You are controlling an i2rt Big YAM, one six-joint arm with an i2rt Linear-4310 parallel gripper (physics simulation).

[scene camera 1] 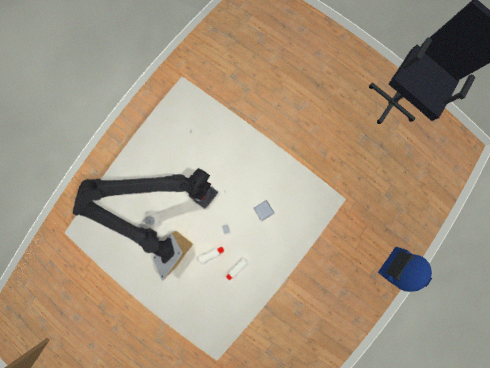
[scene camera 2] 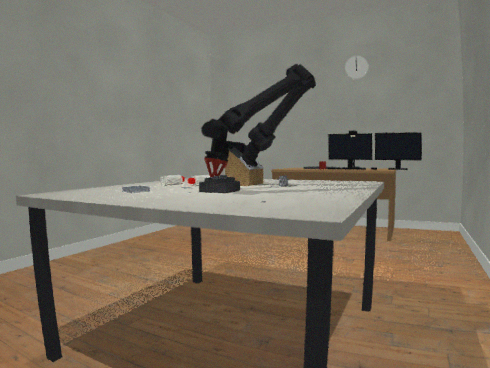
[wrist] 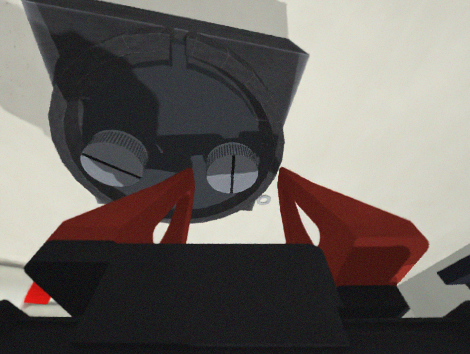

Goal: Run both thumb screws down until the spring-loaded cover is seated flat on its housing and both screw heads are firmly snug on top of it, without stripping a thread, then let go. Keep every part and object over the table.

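Frame: origin at the arm's base, x ahead, y left, z up, level; millimetres.
Seen in the pictures: gripper, fingertip midpoint: (scene camera 1: 206, 189) (scene camera 2: 214, 177) (wrist: 236, 176); arm's base, link origin: (scene camera 1: 167, 250) (scene camera 2: 245, 157).
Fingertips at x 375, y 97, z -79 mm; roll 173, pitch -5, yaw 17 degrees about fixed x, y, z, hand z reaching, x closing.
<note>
Offsets run from my fingertips to a thing's top centre. "spot": to the spot under its first point.
The dark housing @(36 mm back, 1 mm left, 4 mm down) (scene camera 1: 212, 199) (scene camera 2: 220, 186) (wrist: 280, 67) stands on the table. Its round dark cover @(36 mm back, 1 mm left, 7 mm down) (wrist: 210, 95) sits inside a raised ring; whether it is flat cannot be told. Two grey thumb screws with knurled, slotted heads stand up from the cover: the left screw @(67 mm back, 3 mm right, 5 mm up) (wrist: 112, 160) has a slanting slot, the right screw @(4 mm back, 4 mm left, 5 mm up) (wrist: 232, 172) an upright slot. My gripper (scene camera 2: 216, 175) (wrist: 236, 176) is open and empty, its red fingertips to either side of the right screw in the wrist view. The height gap to that head is unclear. The arm partly hides the housing in scene camera 1.
A wooden wedge block (scene camera 1: 185, 244) (scene camera 2: 250, 176) stands by the arm's base. Two white tubes with red caps @(252 mm back, 286 mm right, 10 mm down) (scene camera 1: 211, 255) @(207 mm back, 450 mm right, 10 mm down) (scene camera 1: 237, 268), a grey square @(spot: 149 mm ahead, 322 mm right, 59 mm down) (scene camera 1: 264, 210) (scene camera 2: 136, 189), a smaller square @(spot: 89 mm back, 243 mm right, 57 mm down) (scene camera 1: 226, 229) and a round grey object @(382 mm back, 114 mm left, 11 mm down) (scene camera 1: 149, 220) (scene camera 2: 283, 181) lie on the table.
</note>
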